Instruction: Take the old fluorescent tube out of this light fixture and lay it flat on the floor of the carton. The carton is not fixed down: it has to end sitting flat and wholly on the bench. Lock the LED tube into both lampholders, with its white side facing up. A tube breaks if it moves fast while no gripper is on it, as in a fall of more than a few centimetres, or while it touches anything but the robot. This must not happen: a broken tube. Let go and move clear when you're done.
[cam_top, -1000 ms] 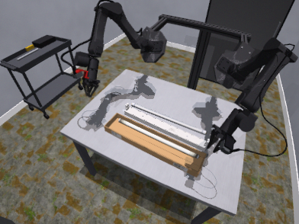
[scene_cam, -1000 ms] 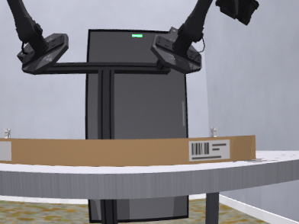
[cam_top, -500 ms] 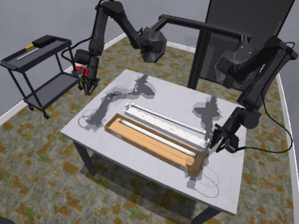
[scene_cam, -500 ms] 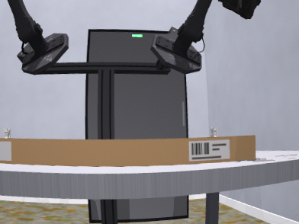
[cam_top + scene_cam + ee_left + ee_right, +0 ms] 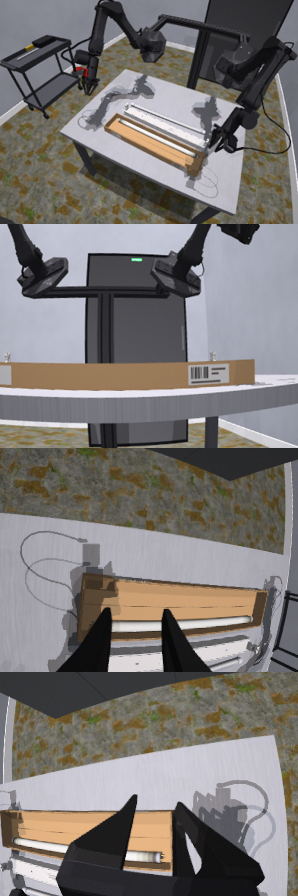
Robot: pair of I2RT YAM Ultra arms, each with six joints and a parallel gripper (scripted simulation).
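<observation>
The light fixture is 310 mm to the right of my left hand, 280 mm below it and 250 mm behind it. Round my left hand: carton (320 mm to the right, 310 mm below, 100 mm behind); old fluorescent tube (320 mm to the right, 320 mm below, 150 mm behind); LED tube (350 mm behind, 330 mm to the right, 320 mm below).
Now: the LED tube 360 mm to the left of my right hand, 340 mm behind it and 320 mm below it. Also, from my right hand: light fixture: 380 mm to the left, 280 mm below, 240 mm behind; then carton: 370 mm to the left, 310 mm below, 90 mm behind; then old fluorescent tube: 370 mm to the left, 320 mm below, 140 mm behind.
</observation>
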